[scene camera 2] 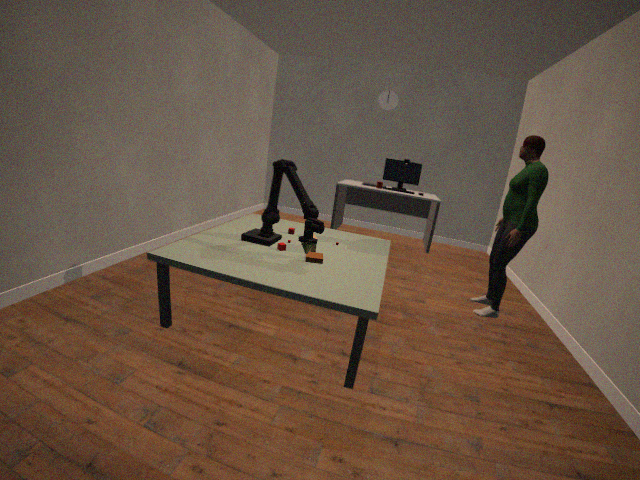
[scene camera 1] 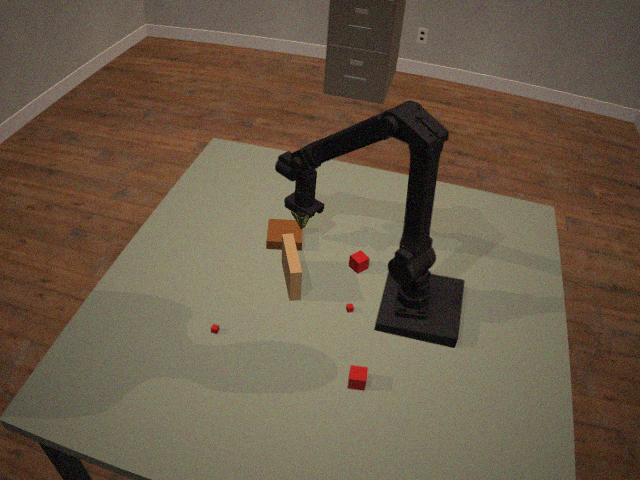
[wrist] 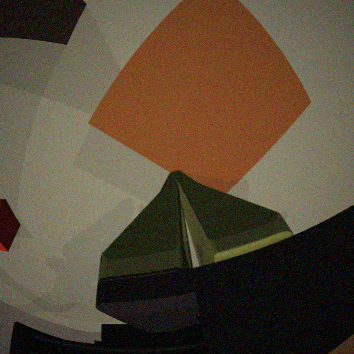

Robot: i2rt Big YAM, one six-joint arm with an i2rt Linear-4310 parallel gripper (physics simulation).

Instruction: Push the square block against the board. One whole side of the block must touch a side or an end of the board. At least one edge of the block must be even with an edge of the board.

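Frame: origin at the arm's base, x left, y ahead, z down, level; millimetres.
Seen in the pictures: gripper, fingertip midpoint: (scene camera 2: 306, 253) (scene camera 1: 302, 227) (wrist: 176, 179); arm's base, origin of the base link: (scene camera 2: 266, 234) (scene camera 1: 412, 301).
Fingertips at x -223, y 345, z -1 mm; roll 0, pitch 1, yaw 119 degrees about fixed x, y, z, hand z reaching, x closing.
Observation:
Offsets run from my fingertips to a thing's middle. "spot": to the spot under its first point. Level surfaces: height alone.
The square block {dx +19, dy +49, dz +21 mm} (scene camera 1: 282, 227) (scene camera 2: 314, 257) (wrist: 200, 95) is orange-brown and lies flat on the table. The board {dx +187, dy -8, dz -16 mm} (scene camera 1: 292, 258) is light tan and stands on its long narrow side, nearer the camera in scene camera 1, where its far end hides part of the block. Its dark end {spot: dx +113, dy +15, dz -6 mm} (wrist: 40, 20) shows at the top left of the wrist view, with a gap to the block. My gripper (scene camera 1: 301, 227) (scene camera 2: 309, 251) (wrist: 176, 179) is shut and empty, pointing down at the block's far right side in scene camera 1. Whether its tips touch the block is unclear.
A larger red cube {dx +89, dy -185, dz +16 mm} (scene camera 1: 359, 261) (scene camera 2: 281, 246) (wrist: 7, 225) lies between the board and the arm's base (scene camera 1: 421, 310). Another larger cube {dx +487, dy -236, dz +16 mm} (scene camera 1: 357, 377) and two tiny ones {dx +259, dy -184, dz +28 mm} (scene camera 1: 349, 307) {dx +414, dy +138, dz +28 mm} (scene camera 1: 214, 329) lie on the pale green table {dz +36 mm} (scene camera 1: 465, 413).

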